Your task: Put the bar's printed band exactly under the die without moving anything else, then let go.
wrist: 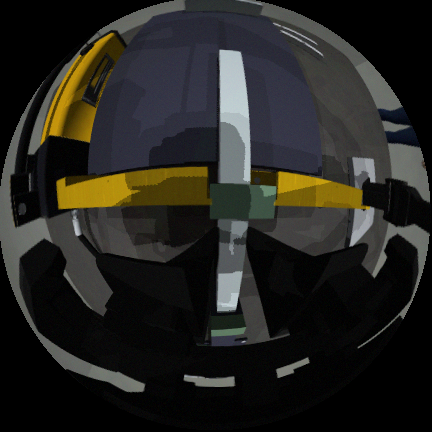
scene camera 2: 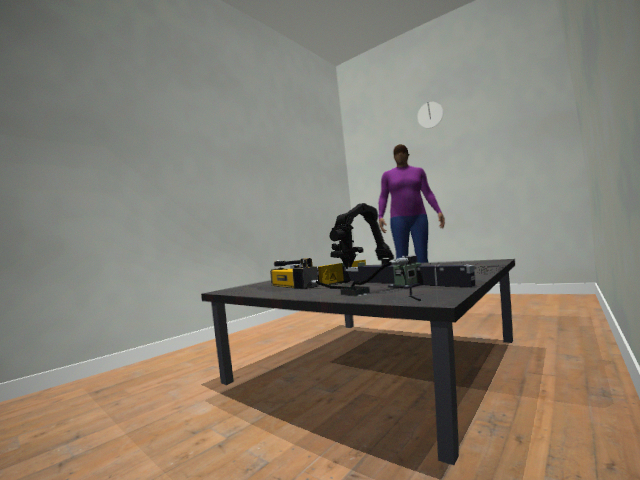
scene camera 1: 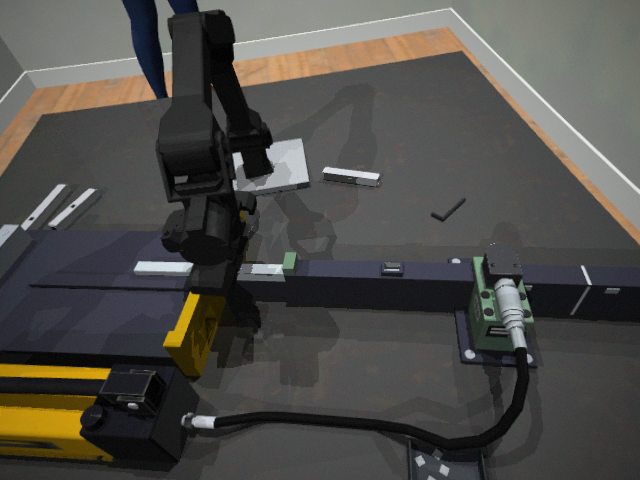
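Pixels of known places: gripper, fingertip midpoint: (wrist: 231,232) (scene camera 2: 348,268) (scene camera 1: 233,270); arm's base, origin of the base link: (wrist: 366,193) (scene camera 1: 257,168).
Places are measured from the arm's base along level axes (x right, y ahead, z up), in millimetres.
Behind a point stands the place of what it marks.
A long silver bar (scene camera 1: 163,268) @(x 205, y 296, z 61 mm) (wrist: 233,100) @(x 182, y 302, z 61 mm) lies along the dark rail (scene camera 1: 432,273) @(x -202, y 470, z 67 mm). It passes under the yellow die frame (scene camera 1: 191,329) @(x 164, y 442, z 71 mm) (wrist: 132,191) @(x 145, y 379, z 84 mm), which has a green block (wrist: 259,201) @(x 114, y 321, z 84 mm) in its middle. My gripper (wrist: 231,232) @(x 92, y 340, z 55 mm) (scene camera 2: 348,263) @(x 92, y 340, z 55 mm) is shut on the bar just on the near side of the die; in scene camera 1 the arm hides the fingers. The bar's short end (scene camera 1: 267,270) @(x 38, y 366, z 61 mm) shows beside a small green guide block (scene camera 1: 290,263) @(x 0, y 385, z 84 mm) (wrist: 227,327) @(x 9, y 376, z 83 mm). I cannot make out the printed band clearly; part of the bar under the die is in shadow.
A grey plate (scene camera 1: 287,164) @(x -70, y 13, z 0 mm), a second silver bar (scene camera 1: 351,176) @(x -190, y 128, z 9 mm) and a black hex key (scene camera 1: 448,210) @(x -331, y 297, z -2 mm) lie behind the rail. A green connector block (scene camera 1: 491,314) @(x -235, y 568, z 80 mm) with a black cable (scene camera 1: 366,424) @(x -35, y 623, z 2 mm) stands at the right. A yellow-black unit (scene camera 1: 123,395) @(x 228, y 545, z 130 mm) is at the front left. A person (scene camera 2: 409,200) stands behind the table.
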